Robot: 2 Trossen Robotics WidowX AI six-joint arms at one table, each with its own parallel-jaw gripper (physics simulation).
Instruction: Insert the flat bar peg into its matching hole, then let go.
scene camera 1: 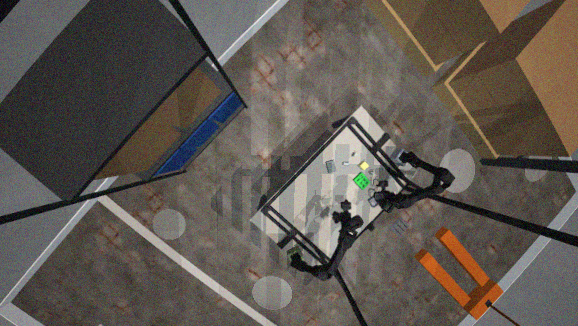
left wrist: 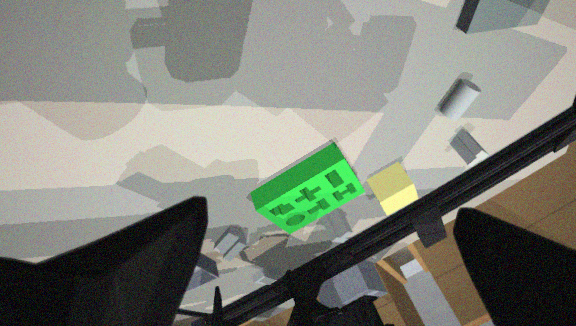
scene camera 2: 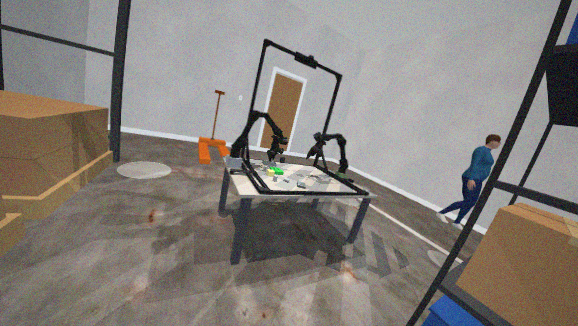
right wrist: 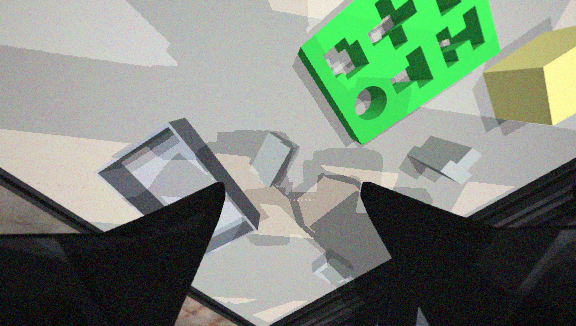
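The green hole board (scene camera 1: 361, 180) (scene camera 2: 277, 170) (left wrist: 309, 191) (right wrist: 380, 65) lies flat on the table (scene camera 1: 307, 191) (scene camera 2: 307, 194), with several shaped holes, all empty. A small light-grey flat block (right wrist: 272, 158), apparently the flat bar peg, lies on the table just ahead of my right gripper (right wrist: 294, 188) (scene camera 1: 377, 191) (scene camera 2: 271, 156). That gripper is open and empty, low over the table beside the board. My left gripper (scene camera 1: 345, 204) (scene camera 2: 313, 153) is open and empty, held above the table some way from the board; only one of its fingers shows in the left wrist view.
A yellow cube (scene camera 1: 364, 165) (scene camera 2: 270, 173) (left wrist: 393, 187) sits next to the board. A grey open tray (right wrist: 190, 168) (scene camera 1: 373, 202) lies left of the right fingers. Other grey pegs (right wrist: 429, 158) (left wrist: 228, 244) and a grey box (scene camera 1: 330, 165) are scattered about. A black frame (scene camera 2: 262, 189) rims the table.
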